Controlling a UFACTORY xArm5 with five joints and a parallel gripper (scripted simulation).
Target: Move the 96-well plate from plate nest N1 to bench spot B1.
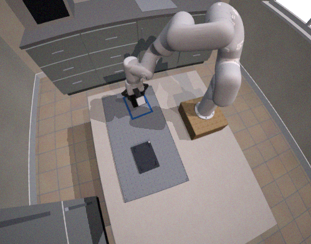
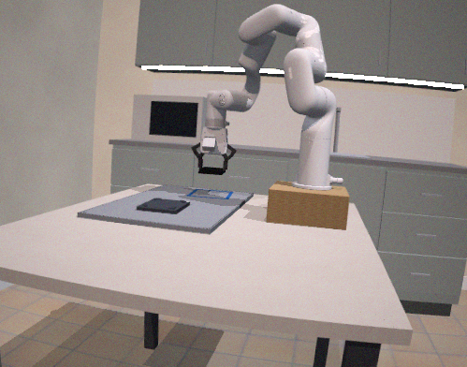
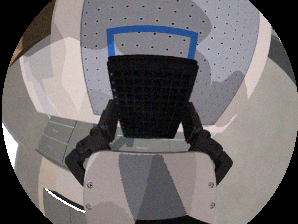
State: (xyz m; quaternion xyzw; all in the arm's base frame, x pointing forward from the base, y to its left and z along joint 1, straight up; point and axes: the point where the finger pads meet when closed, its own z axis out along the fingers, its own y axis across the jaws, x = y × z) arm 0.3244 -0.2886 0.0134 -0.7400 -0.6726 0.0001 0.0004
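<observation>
Right now the 96-well plate is 10 mm below my hand. Round my hand: plate nest N1: 340 mm to the left, 120 mm ahead, 90 mm below.
</observation>
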